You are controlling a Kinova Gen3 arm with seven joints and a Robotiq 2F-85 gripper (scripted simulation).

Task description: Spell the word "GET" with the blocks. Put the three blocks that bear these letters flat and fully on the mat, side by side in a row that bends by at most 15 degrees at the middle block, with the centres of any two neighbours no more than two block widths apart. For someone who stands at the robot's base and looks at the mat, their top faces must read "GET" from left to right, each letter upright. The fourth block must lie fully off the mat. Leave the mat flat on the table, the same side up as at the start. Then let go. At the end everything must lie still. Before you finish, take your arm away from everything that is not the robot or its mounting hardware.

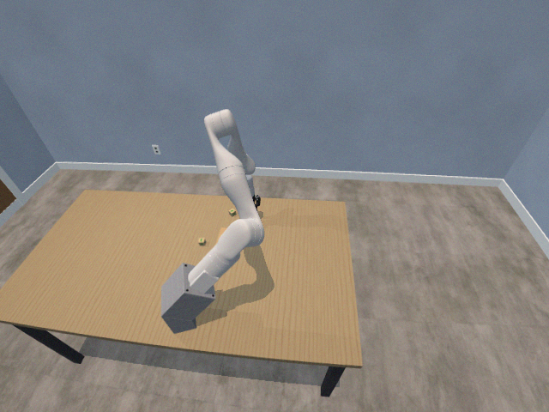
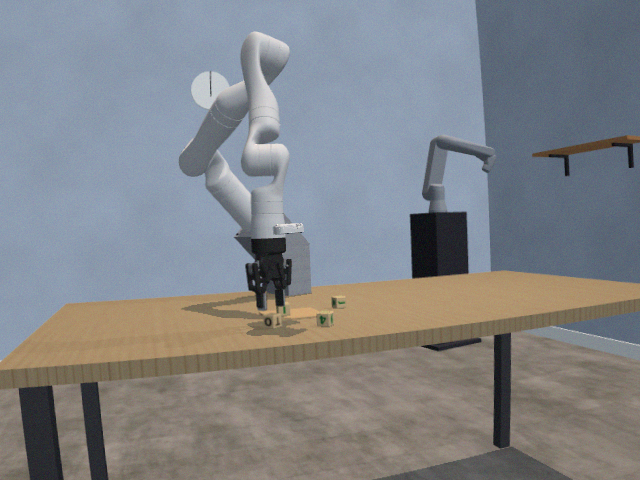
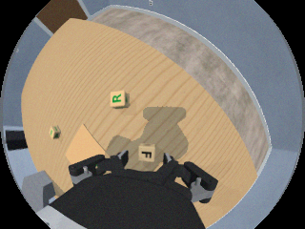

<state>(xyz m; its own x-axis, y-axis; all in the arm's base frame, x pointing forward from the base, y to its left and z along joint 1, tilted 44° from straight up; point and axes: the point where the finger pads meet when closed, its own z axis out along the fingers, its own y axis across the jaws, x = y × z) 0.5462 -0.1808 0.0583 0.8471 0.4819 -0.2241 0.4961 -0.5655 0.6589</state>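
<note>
Now: hand 40 mm above the T block. Round my hand: G block 120 mm behind, 80 mm to the left, 40 mm below; mat 130 mm behind, 110 mm to the left, 50 mm below.
</note>
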